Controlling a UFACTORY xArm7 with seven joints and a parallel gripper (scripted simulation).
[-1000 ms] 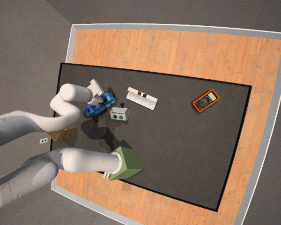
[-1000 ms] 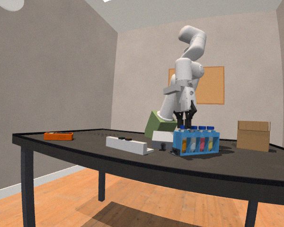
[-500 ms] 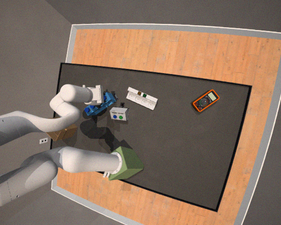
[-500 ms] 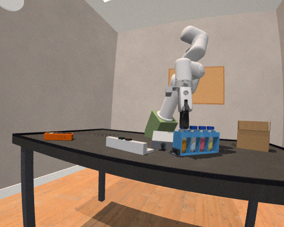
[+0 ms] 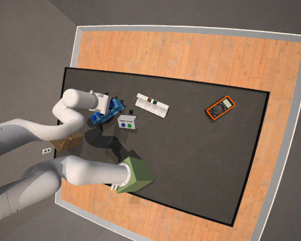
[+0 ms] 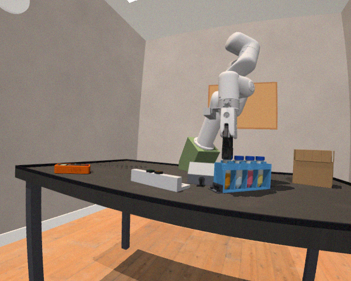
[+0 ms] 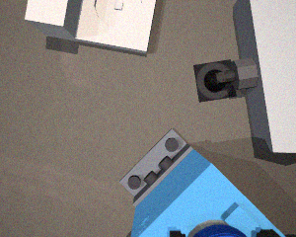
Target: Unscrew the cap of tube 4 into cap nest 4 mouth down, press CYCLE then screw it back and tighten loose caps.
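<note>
The tube neck is 1 cm below my hand. From my hand the other things lie so: blue cycle key 11 cm behind, 10 cm to the right, 6 cm below; then blue cap 1 cm below; then key housing 8 cm behind, 11 cm to the right, 8 cm below.
</note>
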